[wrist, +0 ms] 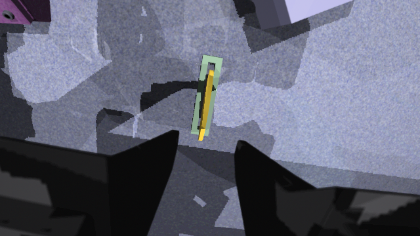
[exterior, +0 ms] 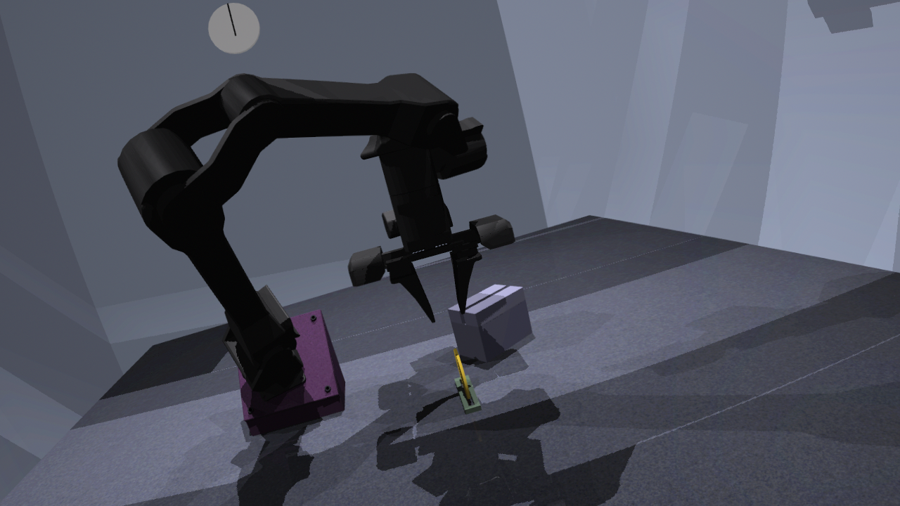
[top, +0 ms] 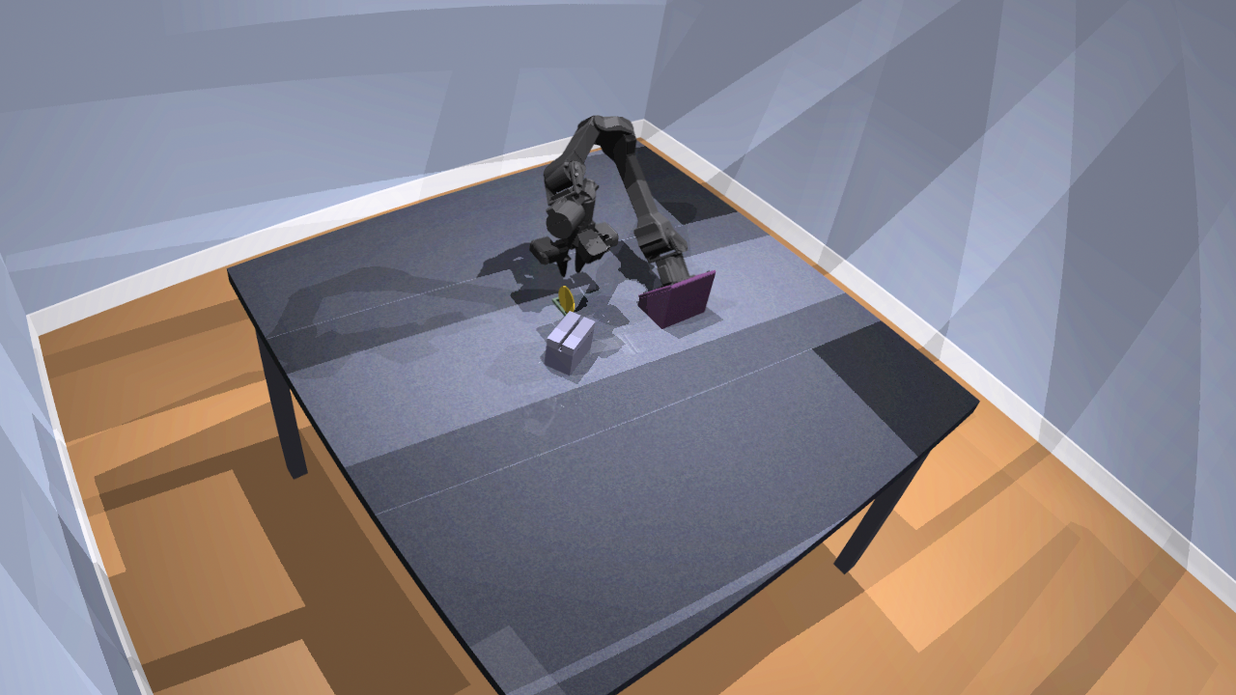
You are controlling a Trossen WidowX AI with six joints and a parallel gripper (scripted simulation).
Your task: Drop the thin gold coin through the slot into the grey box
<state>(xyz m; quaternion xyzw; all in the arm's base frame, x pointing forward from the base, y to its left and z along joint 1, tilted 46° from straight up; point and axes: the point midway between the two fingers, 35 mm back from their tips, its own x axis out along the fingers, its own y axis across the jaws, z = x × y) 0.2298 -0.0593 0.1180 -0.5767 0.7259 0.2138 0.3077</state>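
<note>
My gripper tip is 8 cm above the gold coin.
</note>
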